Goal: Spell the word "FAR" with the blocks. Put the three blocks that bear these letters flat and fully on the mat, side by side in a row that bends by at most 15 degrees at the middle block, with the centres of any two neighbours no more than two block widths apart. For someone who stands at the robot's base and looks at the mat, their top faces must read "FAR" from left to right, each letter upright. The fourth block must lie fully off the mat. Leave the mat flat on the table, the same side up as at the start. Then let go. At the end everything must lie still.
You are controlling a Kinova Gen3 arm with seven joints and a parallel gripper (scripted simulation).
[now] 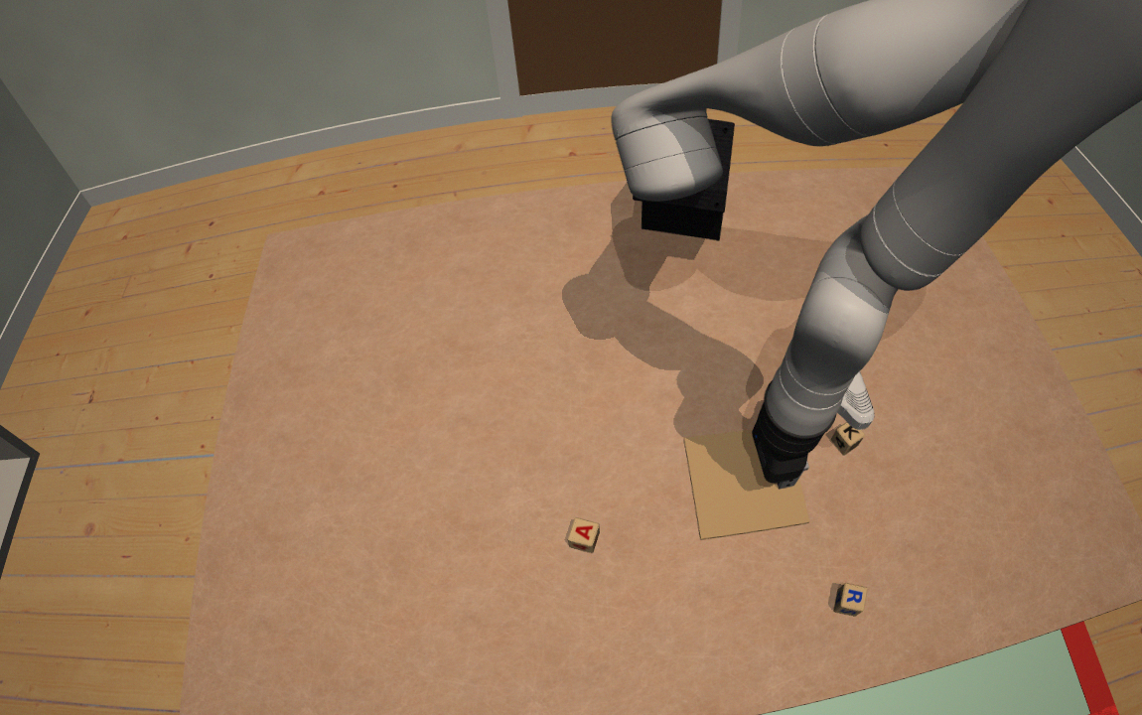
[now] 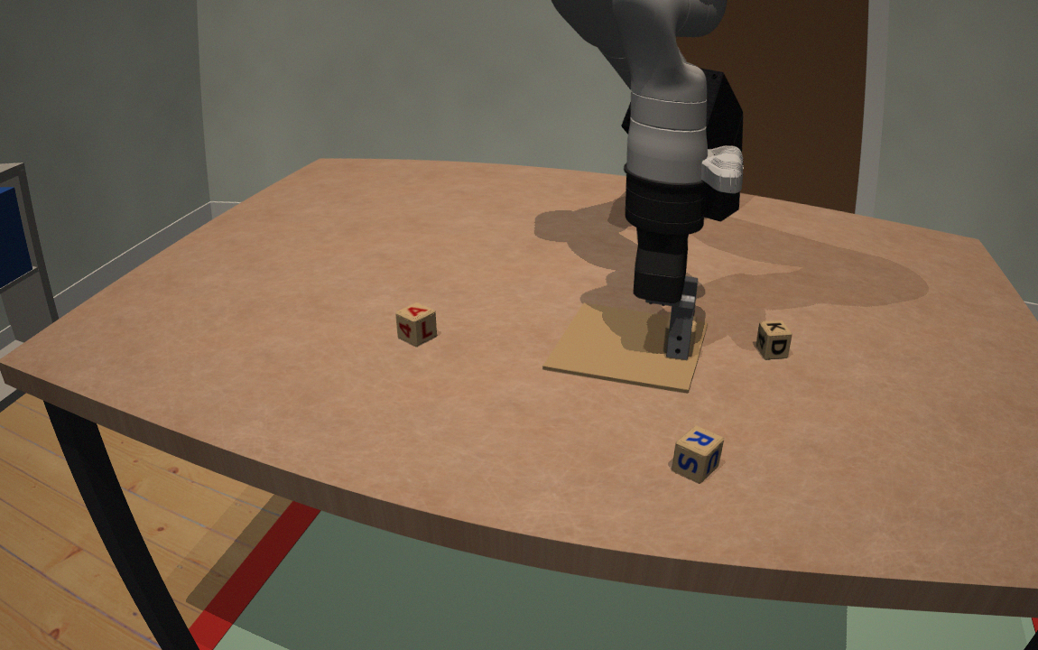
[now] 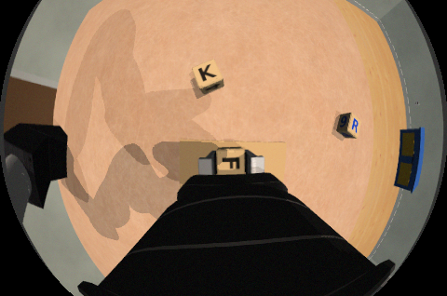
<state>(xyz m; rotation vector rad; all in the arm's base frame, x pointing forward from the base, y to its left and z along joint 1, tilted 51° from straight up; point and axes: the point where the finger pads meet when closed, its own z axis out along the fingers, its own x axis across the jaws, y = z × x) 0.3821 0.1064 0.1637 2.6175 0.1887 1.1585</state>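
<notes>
My hand is right at the F block. The rest, counted from my hand: R block 18 cm ahead, 4 cm to the left, 1 cm below; then tan mat 5 cm to the right, 2 cm below; then K block 3 cm behind, 10 cm to the left, 1 cm below.
</notes>
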